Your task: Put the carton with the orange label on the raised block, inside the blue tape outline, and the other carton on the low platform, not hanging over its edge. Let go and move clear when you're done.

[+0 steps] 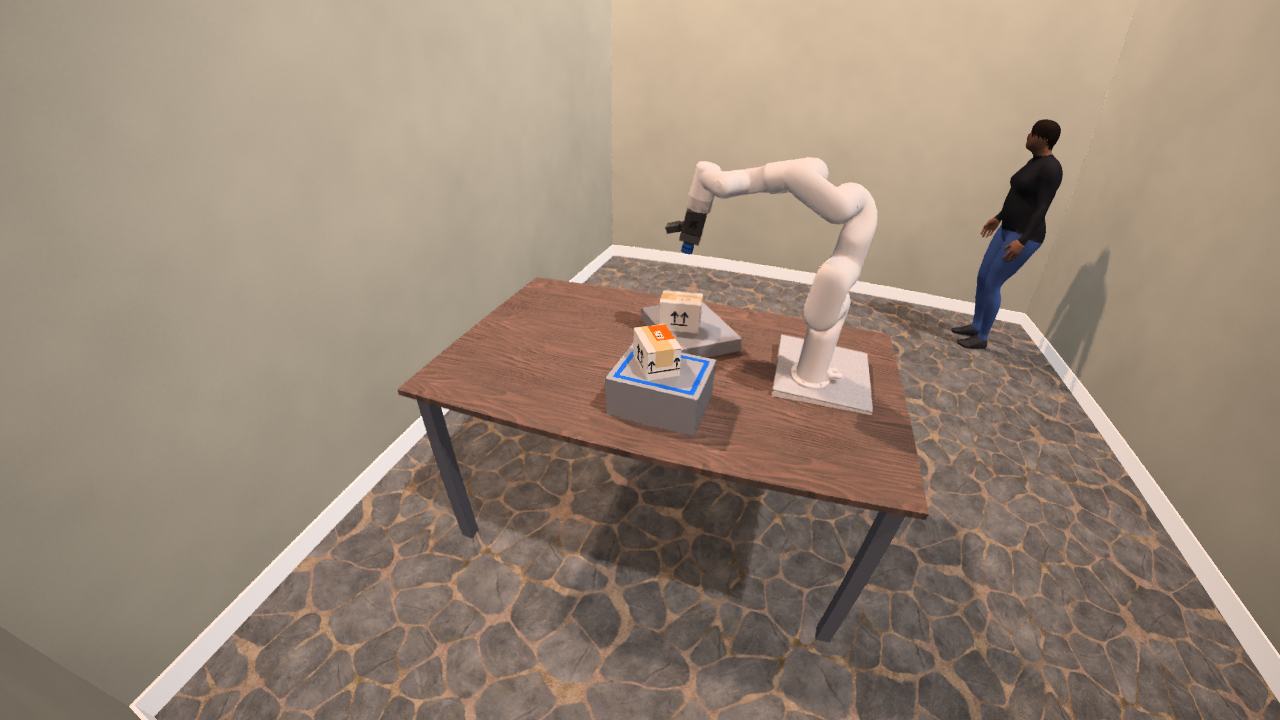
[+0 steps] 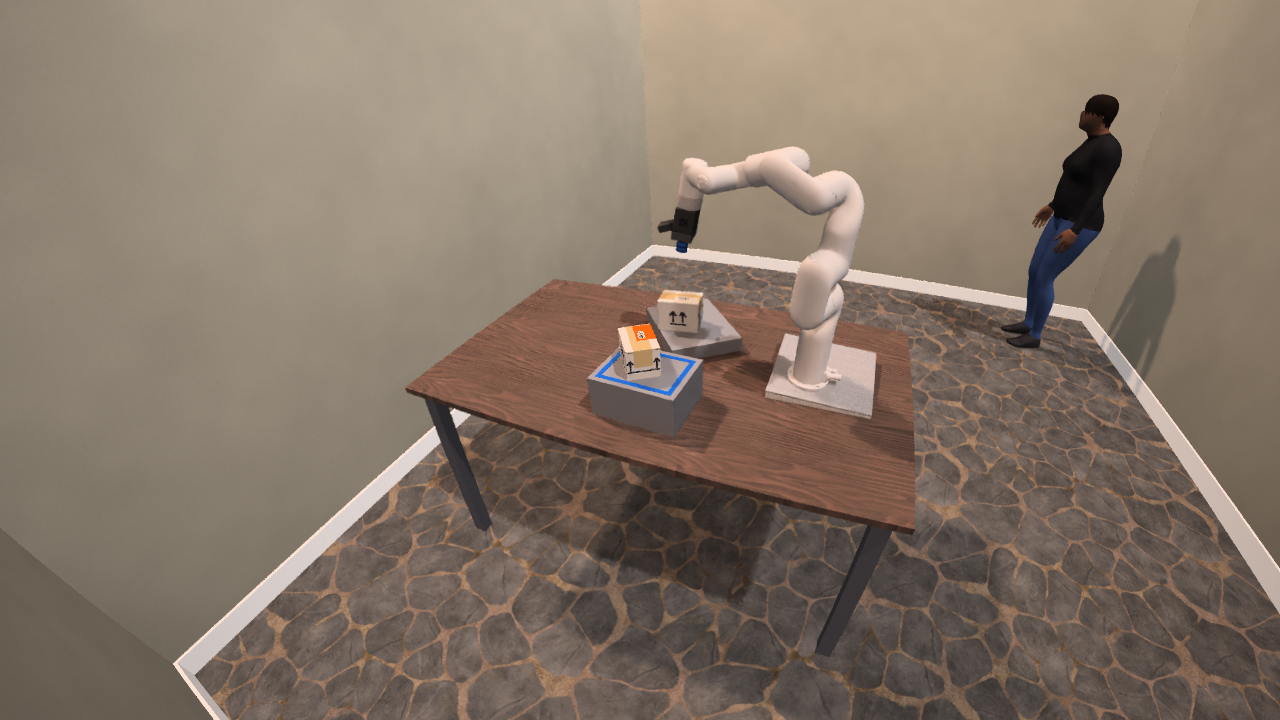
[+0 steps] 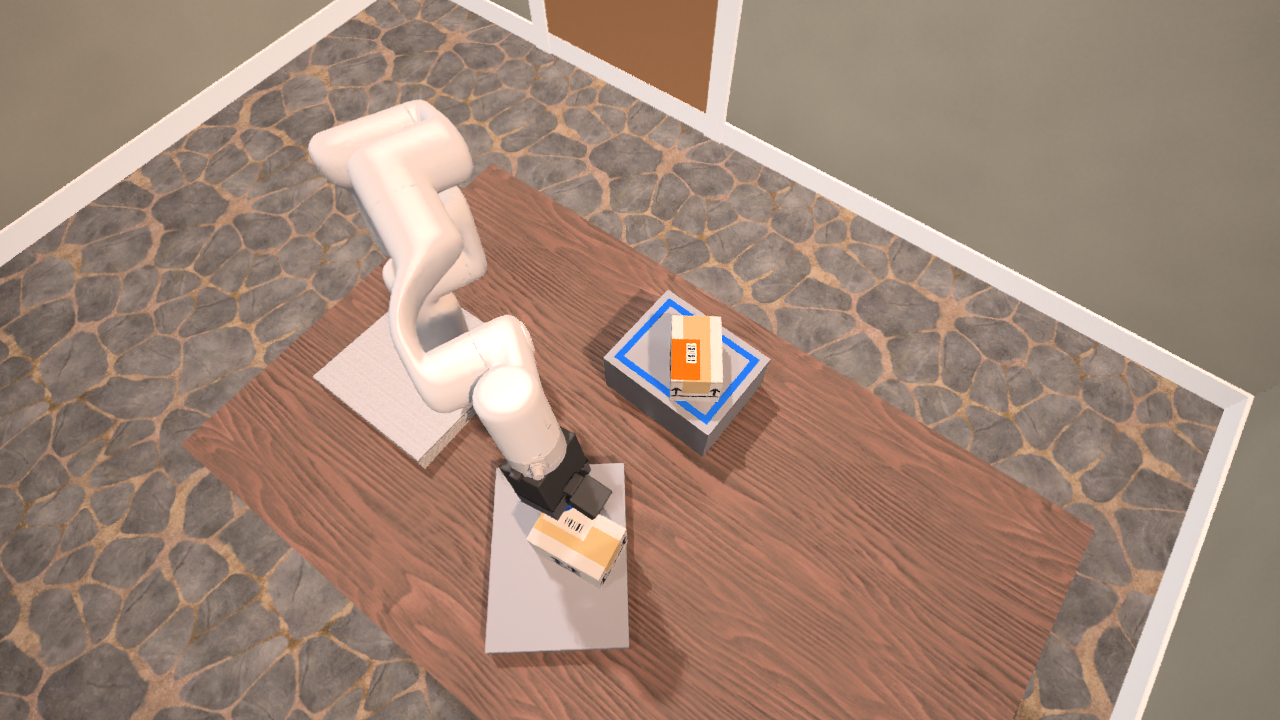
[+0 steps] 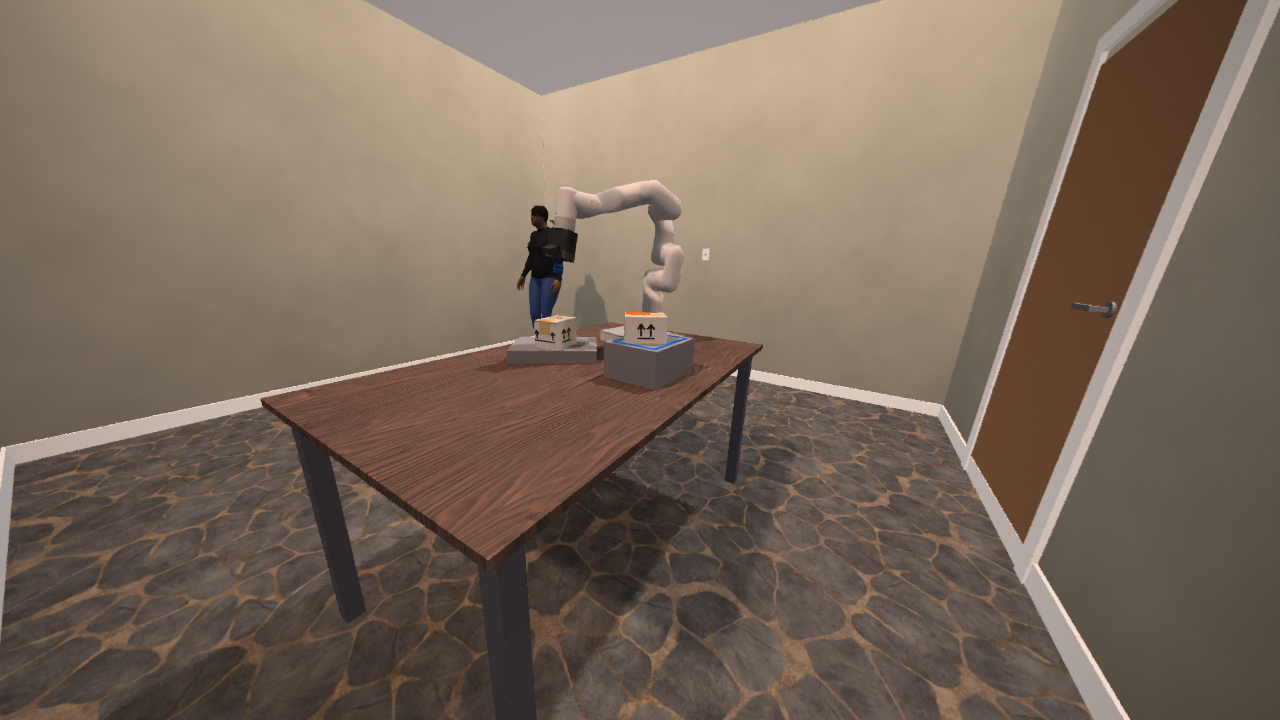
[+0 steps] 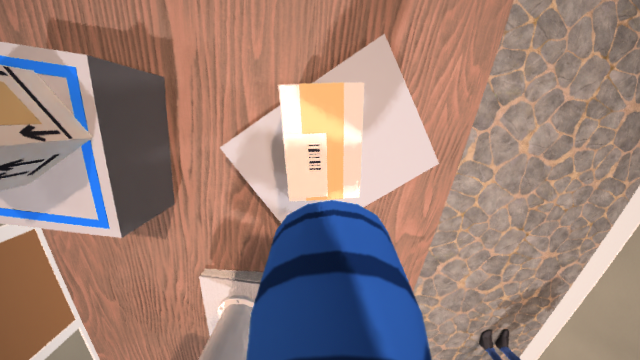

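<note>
The carton with the orange label (image 1: pixel 657 351) (image 2: pixel 640 351) (image 3: pixel 695 353) (image 4: pixel 645 328) stands upright on the raised block (image 1: pixel 657 413) (image 2: pixel 633 405) (image 4: pixel 646 364) (image 5: pixel 132 150). Its base looks within or very close to the blue tape outline (image 3: pixel 643 330) (image 5: pixel 94 177); part of the tape is hidden. The other carton (image 1: pixel 680 313) (image 2: pixel 680 312) (image 3: pixel 577 544) (image 4: pixel 554 332) (image 5: pixel 325 140) stands upright on the low platform (image 3: pixel 554 622) (image 4: pixel 550 356) (image 5: pixel 405 130), near one edge. My suction gripper (image 1: pixel 686 248) (image 2: pixel 682 247) (image 4: pixel 557 267) (image 5: pixel 332 207) is open, hanging well above that carton, apart from it.
The wooden table (image 1: pixel 501 358) (image 3: pixel 850 537) carries both supports and the arm's pale base plate (image 1: pixel 850 394) (image 3: pixel 393 407). The raised block stands near one long table edge. A person (image 1: pixel 1024 205) (image 2: pixel 1087 188) stands beyond the table.
</note>
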